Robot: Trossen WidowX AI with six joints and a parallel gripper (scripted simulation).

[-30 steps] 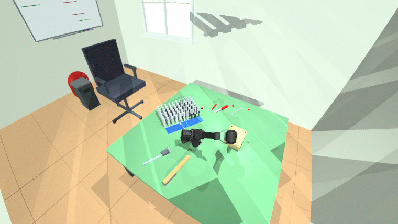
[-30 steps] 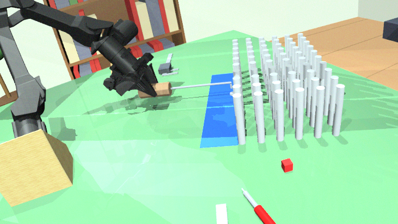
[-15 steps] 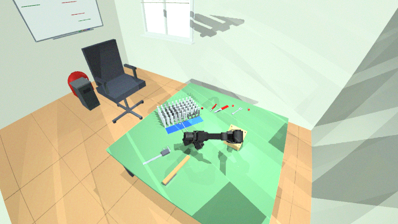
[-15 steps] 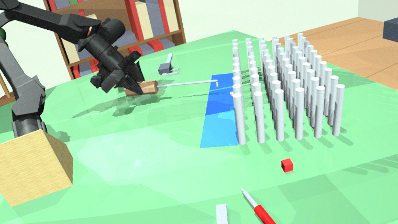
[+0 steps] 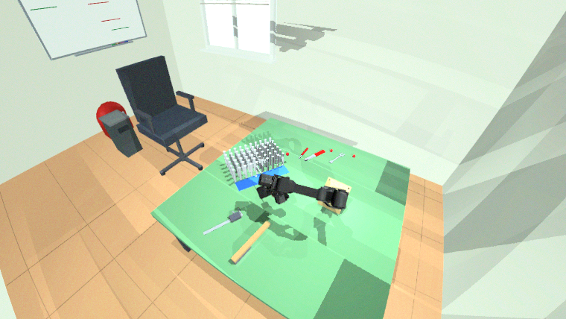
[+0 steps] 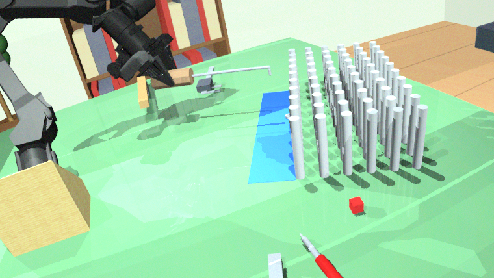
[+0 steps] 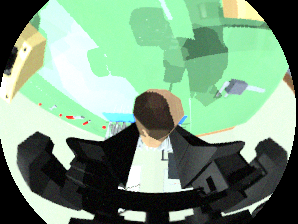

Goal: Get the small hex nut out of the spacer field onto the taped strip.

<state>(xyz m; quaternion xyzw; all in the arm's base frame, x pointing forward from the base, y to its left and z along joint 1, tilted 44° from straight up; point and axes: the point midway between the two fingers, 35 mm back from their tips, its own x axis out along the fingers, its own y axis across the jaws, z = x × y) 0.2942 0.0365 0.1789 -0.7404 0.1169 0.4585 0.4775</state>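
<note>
Right now the hook tool is 8 cm ahead of my gripper tip and 6 cm to the right of it. From my gripper tip the other things lie so: red-handled screwdriver 49 cm to the right, 11 cm below, 2 cm behind; then blue taped strip 16 cm to the right, 14 cm ahead, 11 cm below; then small hex nut 18 cm ahead, 15 cm to the right, 11 cm below.
</note>
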